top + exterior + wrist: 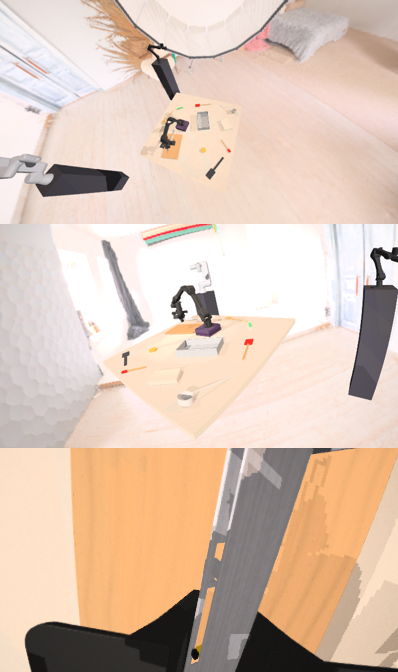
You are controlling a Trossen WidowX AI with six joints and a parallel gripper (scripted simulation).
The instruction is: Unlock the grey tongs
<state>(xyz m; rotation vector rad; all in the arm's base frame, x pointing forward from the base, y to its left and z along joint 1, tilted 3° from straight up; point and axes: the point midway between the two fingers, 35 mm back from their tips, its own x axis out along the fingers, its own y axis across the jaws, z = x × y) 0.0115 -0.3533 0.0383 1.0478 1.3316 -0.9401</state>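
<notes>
The wooden board is 7 cm below my gripper tip. Round my gripper tip: black spatula: 67 cm ahead, 5 cm to the right, 8 cm below; grey roasting tin: 28 cm ahead, 54 cm to the left, 5 cm below; yellow disc: 45 cm ahead, 11 cm to the left, 7 cm below.
</notes>
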